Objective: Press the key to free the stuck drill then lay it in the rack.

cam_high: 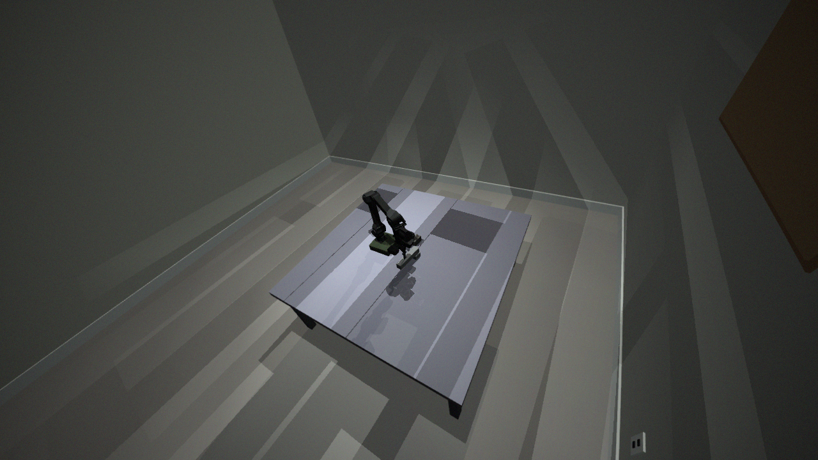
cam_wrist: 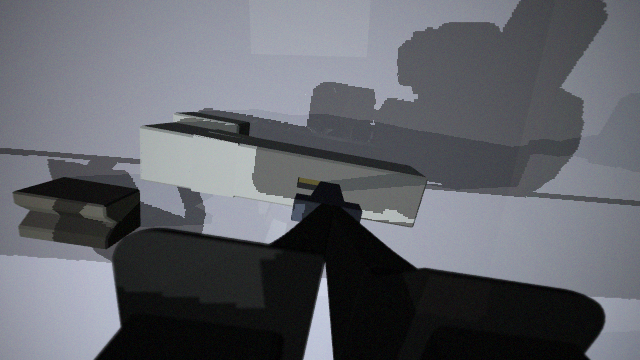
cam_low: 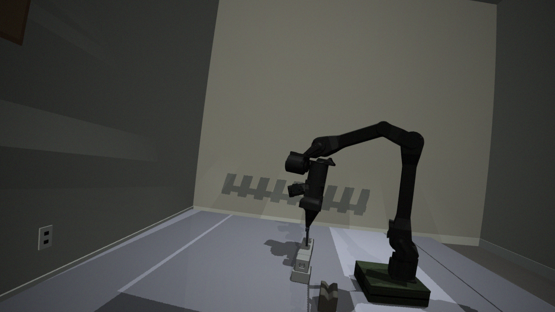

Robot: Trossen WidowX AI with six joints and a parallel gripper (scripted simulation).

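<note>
Now: the thin dark drill 3 cm below my gripper tip. From my gripper tip the other things lie so: white cylindrical drill: 1 cm behind, 5 cm to the left, 7 cm below; pale block-shaped housing: 1 cm behind, 3 cm to the left, 8 cm below; rack: 9 cm behind, 19 cm to the left, 11 cm below.
</note>
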